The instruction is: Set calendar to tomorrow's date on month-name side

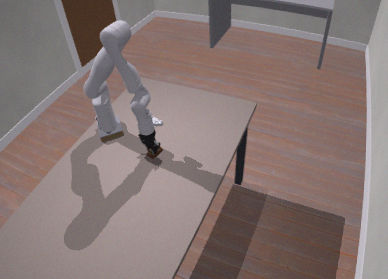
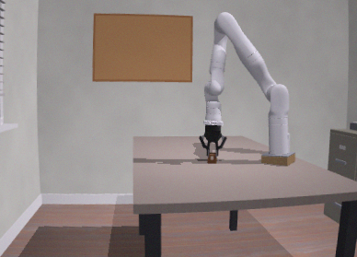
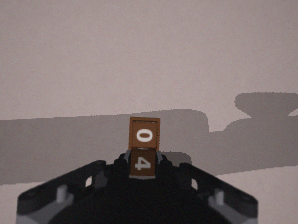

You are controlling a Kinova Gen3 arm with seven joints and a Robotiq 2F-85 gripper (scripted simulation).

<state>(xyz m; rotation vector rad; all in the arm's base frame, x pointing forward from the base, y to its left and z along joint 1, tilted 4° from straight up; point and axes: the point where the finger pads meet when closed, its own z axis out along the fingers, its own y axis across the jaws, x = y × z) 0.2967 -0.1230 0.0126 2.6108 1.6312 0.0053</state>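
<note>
My hand is 10 mm above the digit cube. From my hand the other things lie so: brown number cube (30 mm to the left, 10 mm below, 10 mm ahead); brown calendar tray (30 mm below, 20 mm to the left, 10 mm ahead).
</note>
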